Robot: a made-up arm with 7 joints.
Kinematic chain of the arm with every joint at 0, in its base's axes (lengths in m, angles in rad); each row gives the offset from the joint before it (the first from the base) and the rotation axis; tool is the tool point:
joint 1: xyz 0 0 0.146 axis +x
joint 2: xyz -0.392 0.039 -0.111 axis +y
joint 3: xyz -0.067 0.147 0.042 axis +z
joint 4: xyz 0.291 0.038 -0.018 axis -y
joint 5: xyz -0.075 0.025 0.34 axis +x
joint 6: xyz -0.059 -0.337 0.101 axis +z
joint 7: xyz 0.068 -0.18 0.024 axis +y
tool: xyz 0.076 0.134 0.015
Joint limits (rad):
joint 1: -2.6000..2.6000
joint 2: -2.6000..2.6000
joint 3: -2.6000..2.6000
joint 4: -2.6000..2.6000
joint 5: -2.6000..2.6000
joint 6: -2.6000..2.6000
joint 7: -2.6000..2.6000
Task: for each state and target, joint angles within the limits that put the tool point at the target. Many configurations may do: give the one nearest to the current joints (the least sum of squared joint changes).
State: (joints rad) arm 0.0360 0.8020 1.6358 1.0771 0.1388 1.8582 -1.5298
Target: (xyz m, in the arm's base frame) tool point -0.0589 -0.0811 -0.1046
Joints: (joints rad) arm -0.4844 1.4911 1.7143 0.8275 -0.0143 1.7502 -1.6811
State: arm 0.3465 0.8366 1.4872 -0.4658 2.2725 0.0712 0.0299
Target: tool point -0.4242 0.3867 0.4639
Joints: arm 0.4606 1.4026 1.5703 -0.4681 2.2226 0.3025 0.0434
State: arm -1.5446 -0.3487 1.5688 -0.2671 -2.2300 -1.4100 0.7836
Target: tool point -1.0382 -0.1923 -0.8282
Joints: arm -1.9043 -0.5863 1.5204 -0.9319 -2.0869 -1.3000 0.7309
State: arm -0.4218 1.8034 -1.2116 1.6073 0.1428 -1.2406 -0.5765
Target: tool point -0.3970 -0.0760 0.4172
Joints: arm -0.2973 1.8468 -0.8470 1.5622 0.6131 -1.1578 -0.5266
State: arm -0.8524 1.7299 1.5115 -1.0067 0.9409 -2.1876 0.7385
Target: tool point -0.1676 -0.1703 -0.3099
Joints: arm -1.0690 1.7120 1.3666 -0.9402 0.9297 -2.1918 0.7146
